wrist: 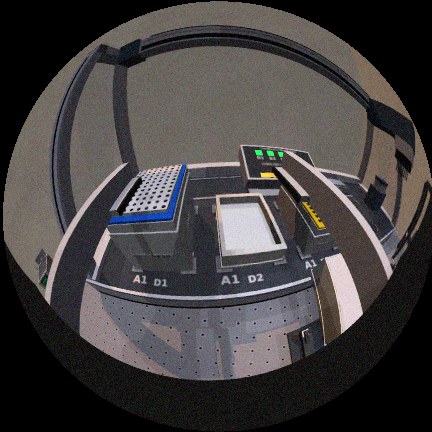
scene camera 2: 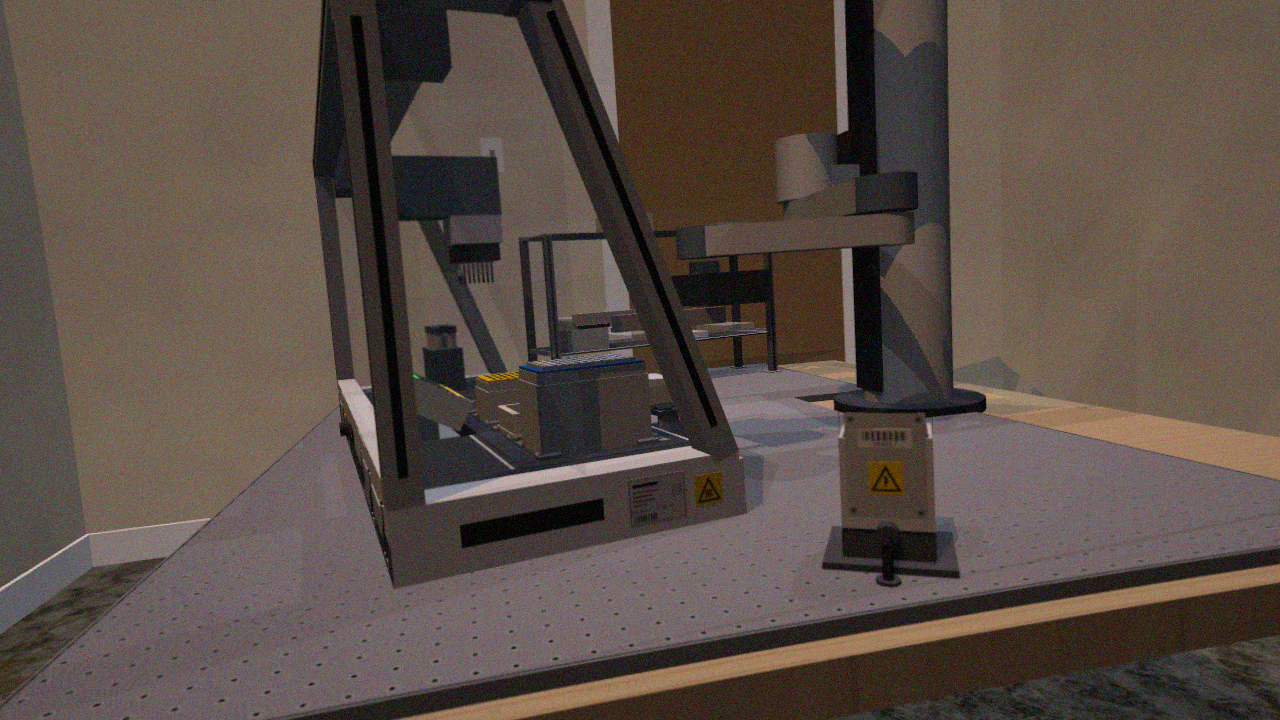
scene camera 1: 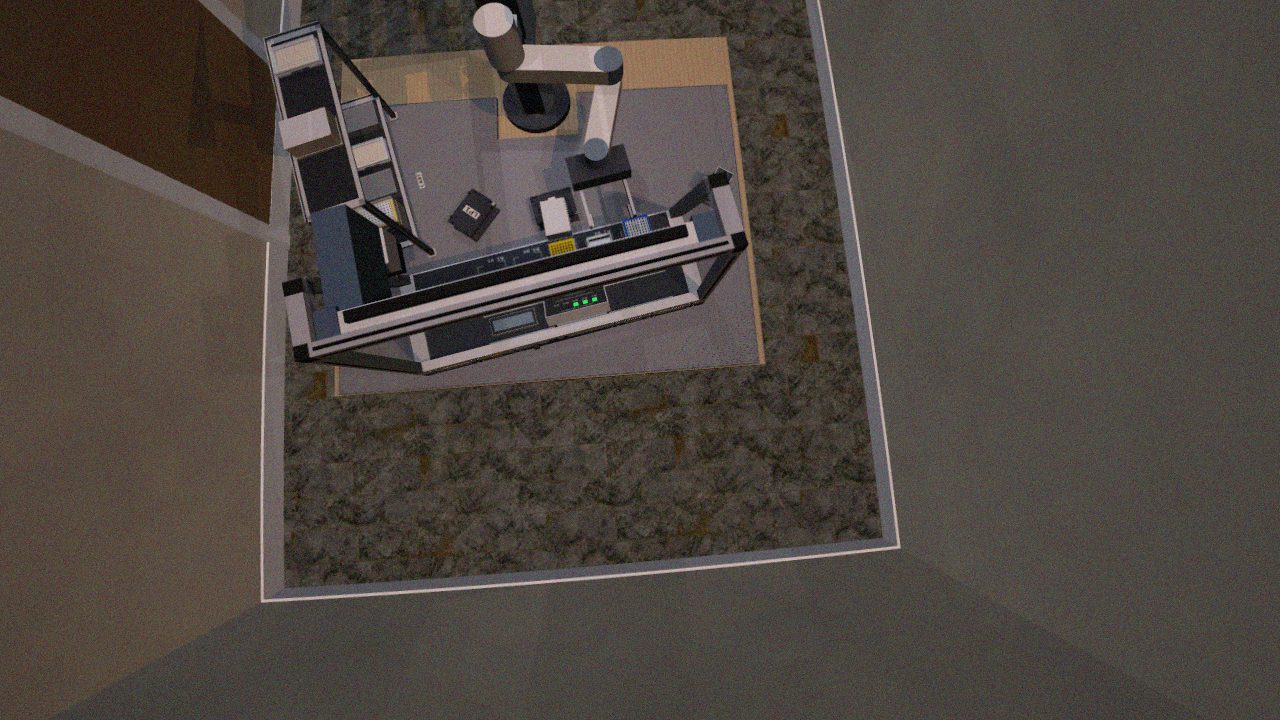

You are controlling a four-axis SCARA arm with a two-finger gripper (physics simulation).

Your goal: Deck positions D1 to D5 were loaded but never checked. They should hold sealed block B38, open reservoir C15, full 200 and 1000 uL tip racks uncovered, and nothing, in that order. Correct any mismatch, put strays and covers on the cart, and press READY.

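Frame: origin at the arm's base, x ahead, y left, z up, level; metres.
Seen in the pictures: gripper, fingertip midpoint: [wrist: 205,160] [scene camera 2: 591,322] [scene camera 1: 613,221]; arm's base, origin of the base link: [scene camera 2: 907,407] [scene camera 1: 537,103].
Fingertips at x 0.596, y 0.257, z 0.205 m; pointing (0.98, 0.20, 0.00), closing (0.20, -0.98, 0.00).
Observation:
Offsets run from my fingertips to a thing's top centre. "spot": to the spot under its first point.
My gripper [scene camera 1: 612,220] [wrist: 205,160] is open and empty. In the wrist view its fingers reach over the deck, the left pad beside the top of a blue-rimmed tip rack @[0.029 m ahead, 0.080 m left, 0.037 m down] [wrist: 152,192] [scene camera 2: 586,402] [scene camera 1: 636,225] on D1 and the right pad near a yellow tip rack @[0.076 m ahead, 0.164 m right, 0.074 m down] [wrist: 314,215] [scene camera 1: 562,247] at the third position. An uncovered white reservoir @[0.052 m ahead, 0.043 m right, 0.103 m down] [wrist: 250,227] [scene camera 1: 597,239] sits on D2 between them; its code does not show. The lamp panel [wrist: 270,163] [scene camera 1: 577,307] has three green lamps. The cart @[0.281 m back, 0.791 m right, 0.164 m up] [scene camera 1: 326,179] [scene camera 2: 550,295] stands at the left in scene camera 1.
A white box @[0.080 m back, 0.192 m right, 0.092 m down] [scene camera 1: 554,214] [wrist: 345,290] stands by a dark fixture on the table. A dark labelled plate @[0.142 m back, 0.488 m right, 0.132 m down] [scene camera 1: 471,213] lies left of it. A pale box @[0.218 m back, 0.774 m right, 0.200 m up] [scene camera 1: 308,125] is on the cart's top, with more labware below. Gantry posts @[spot: 0.211 m ahead, 0.288 m left, 0.070 m up] [scene camera 2: 384,268] [wrist: 122,100] and a beam [scene camera 1: 537,286] surround the deck.

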